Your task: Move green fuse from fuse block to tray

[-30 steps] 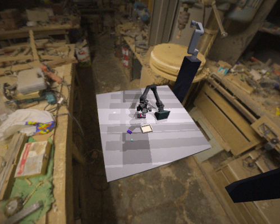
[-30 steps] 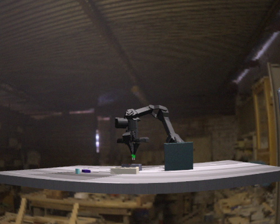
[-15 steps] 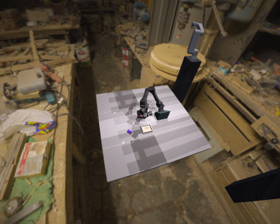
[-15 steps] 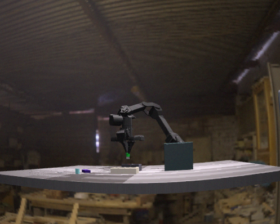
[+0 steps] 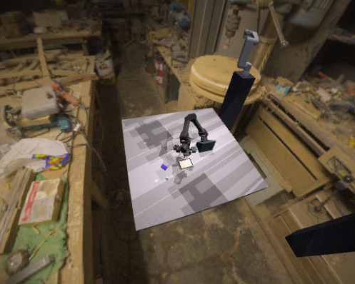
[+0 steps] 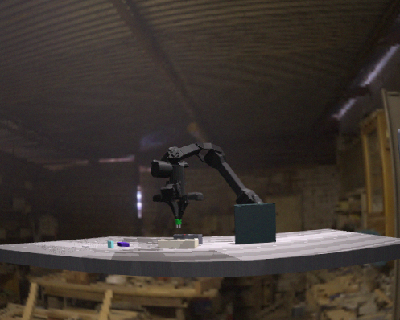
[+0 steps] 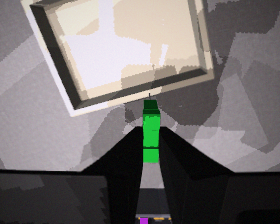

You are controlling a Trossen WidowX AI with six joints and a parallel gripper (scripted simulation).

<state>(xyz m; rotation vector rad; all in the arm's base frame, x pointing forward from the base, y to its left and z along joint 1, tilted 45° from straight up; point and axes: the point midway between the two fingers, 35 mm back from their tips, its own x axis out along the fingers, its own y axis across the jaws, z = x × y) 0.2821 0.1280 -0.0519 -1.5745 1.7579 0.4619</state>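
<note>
Now: gripper tip 10 cm above the cream tray, 5 cm to the right of it and 1 cm past it. The rest, counted from my gripper tip: green fuse: 1 cm below; purple fuse: 15 cm to the right, 8 cm below, 4 cm behind; white fuse: 16 cm to the right, 8 cm below, 1 cm behind.
</note>
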